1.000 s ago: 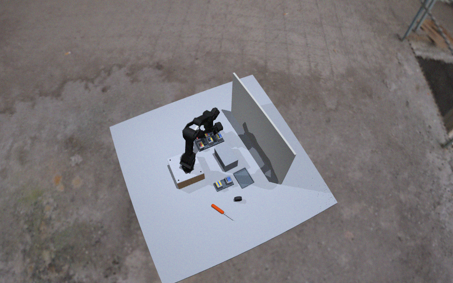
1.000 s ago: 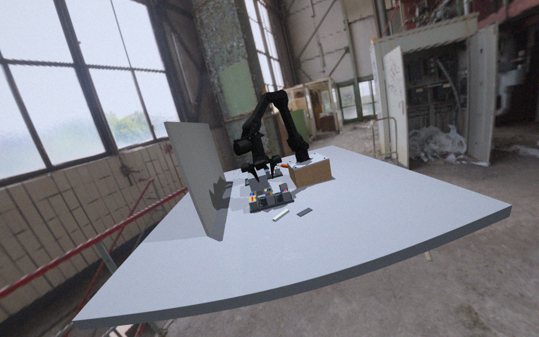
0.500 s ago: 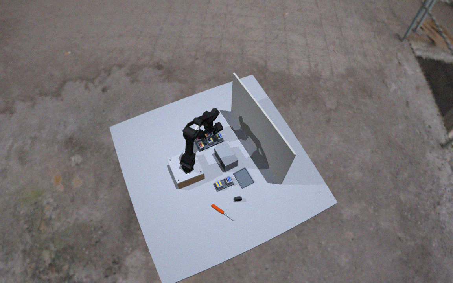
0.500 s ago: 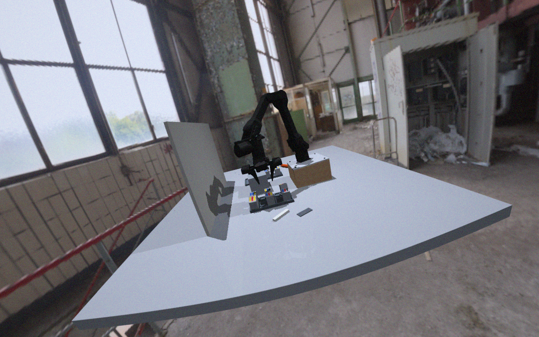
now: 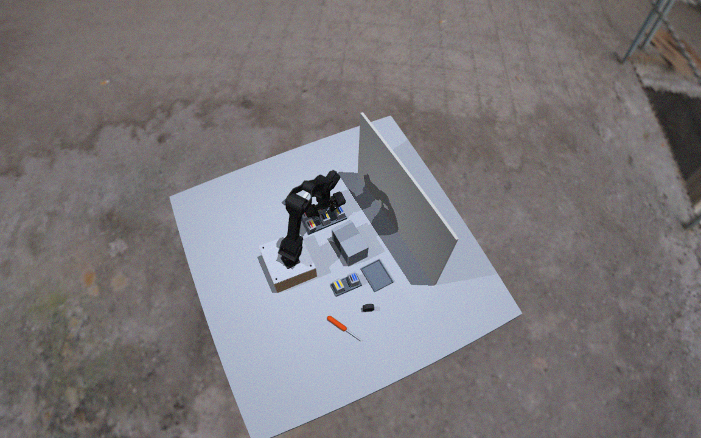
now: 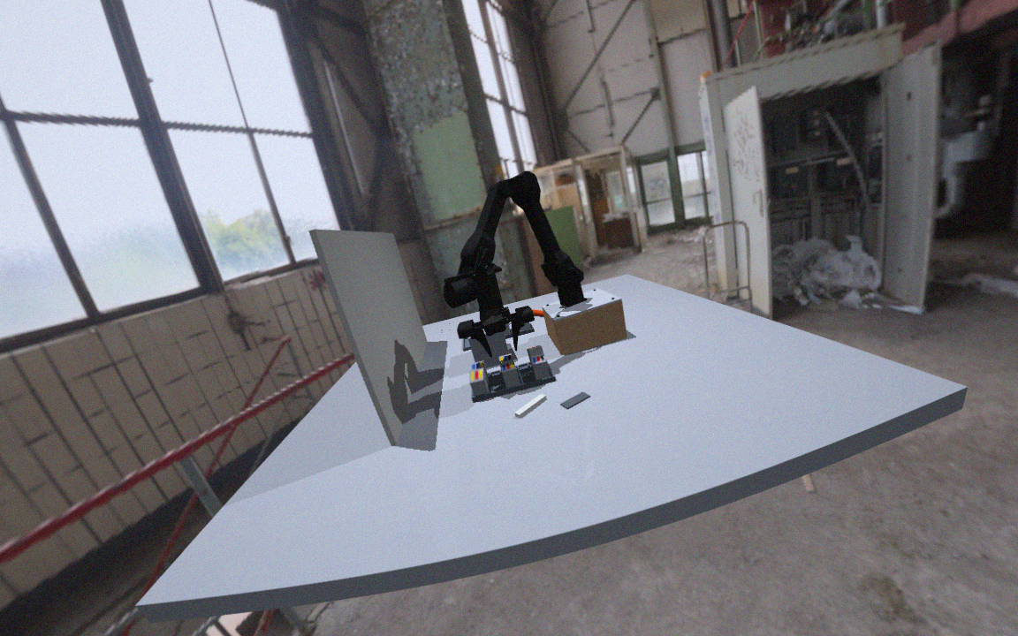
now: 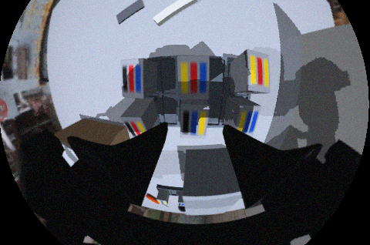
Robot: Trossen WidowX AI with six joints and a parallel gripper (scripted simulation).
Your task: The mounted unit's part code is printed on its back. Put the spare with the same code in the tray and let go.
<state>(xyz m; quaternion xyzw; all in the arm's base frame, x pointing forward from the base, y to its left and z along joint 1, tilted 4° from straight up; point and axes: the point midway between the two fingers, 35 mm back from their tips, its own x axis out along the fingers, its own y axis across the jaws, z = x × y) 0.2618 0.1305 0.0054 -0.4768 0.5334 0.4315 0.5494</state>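
The grey spare is 30 mm below my gripper tip. Also, from my gripper tip: tall grey block (170 mm to the right, 20 mm below, 10 mm ahead); white upright panel (260 mm ahead, 210 mm to the right, 160 mm above); white stick (170 mm to the left, 60 mm below).
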